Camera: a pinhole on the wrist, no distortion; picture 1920 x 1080 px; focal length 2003.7 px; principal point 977.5 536.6 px. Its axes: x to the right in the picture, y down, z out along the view. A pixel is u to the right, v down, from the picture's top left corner.
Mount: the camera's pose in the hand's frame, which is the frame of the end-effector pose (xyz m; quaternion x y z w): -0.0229 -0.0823 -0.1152 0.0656 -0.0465 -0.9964 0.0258
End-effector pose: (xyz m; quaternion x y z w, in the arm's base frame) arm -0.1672 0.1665 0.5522 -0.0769 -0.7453 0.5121 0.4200
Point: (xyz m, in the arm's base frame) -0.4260 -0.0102 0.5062
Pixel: 377 179
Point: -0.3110 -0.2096 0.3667
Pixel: 1429 285
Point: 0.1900 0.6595 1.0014
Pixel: behind the camera
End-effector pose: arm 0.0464 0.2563 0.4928 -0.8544 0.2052 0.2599 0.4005
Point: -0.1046 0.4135 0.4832
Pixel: 1431 171
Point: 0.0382 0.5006 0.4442
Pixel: 656 922
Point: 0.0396 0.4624 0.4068
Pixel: 456 663
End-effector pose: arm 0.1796 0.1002 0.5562 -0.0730 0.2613 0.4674 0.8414
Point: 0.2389 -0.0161 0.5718
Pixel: outside the picture
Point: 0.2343 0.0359 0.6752
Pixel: 1281 552
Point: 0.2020 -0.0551 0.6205
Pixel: outside the picture
